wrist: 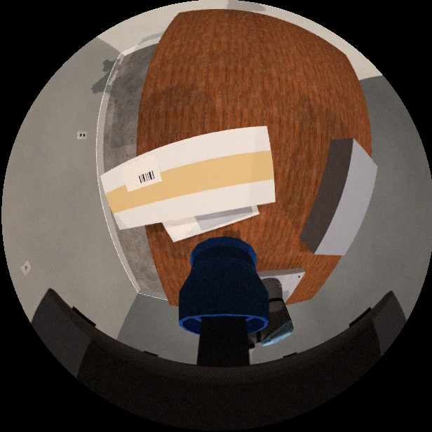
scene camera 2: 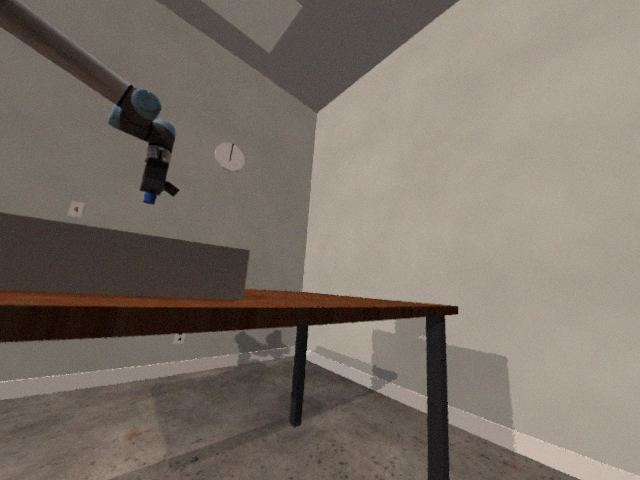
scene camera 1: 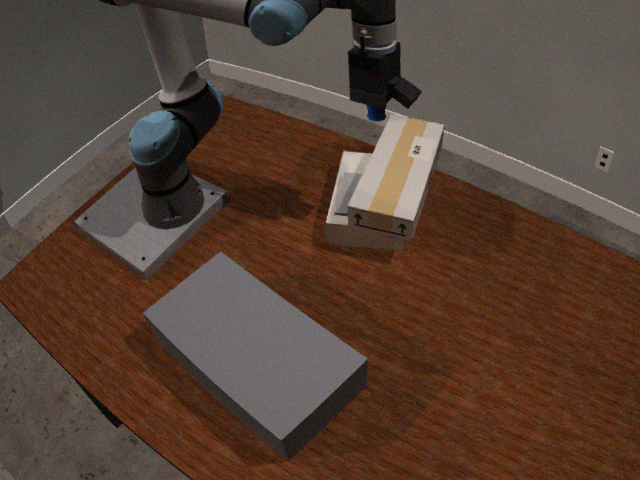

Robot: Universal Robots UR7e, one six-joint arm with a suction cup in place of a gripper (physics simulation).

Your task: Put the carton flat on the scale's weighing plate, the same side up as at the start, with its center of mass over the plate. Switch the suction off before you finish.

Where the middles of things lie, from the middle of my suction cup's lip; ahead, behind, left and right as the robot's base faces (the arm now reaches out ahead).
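The white carton (scene camera 1: 389, 198) is 20 mm ahead of my suction cup, 80 mm to the left of it and 190 mm below it. A large grey block (scene camera 1: 284, 376) sits 420 mm to the right of my suction cup, and it is also 20 mm behind my suction cup and 250 mm below my suction cup. As for the white scale (scene camera 1: 353, 164), I find it 50 mm to the left of my suction cup, 30 mm behind my suction cup and 260 mm below my suction cup.
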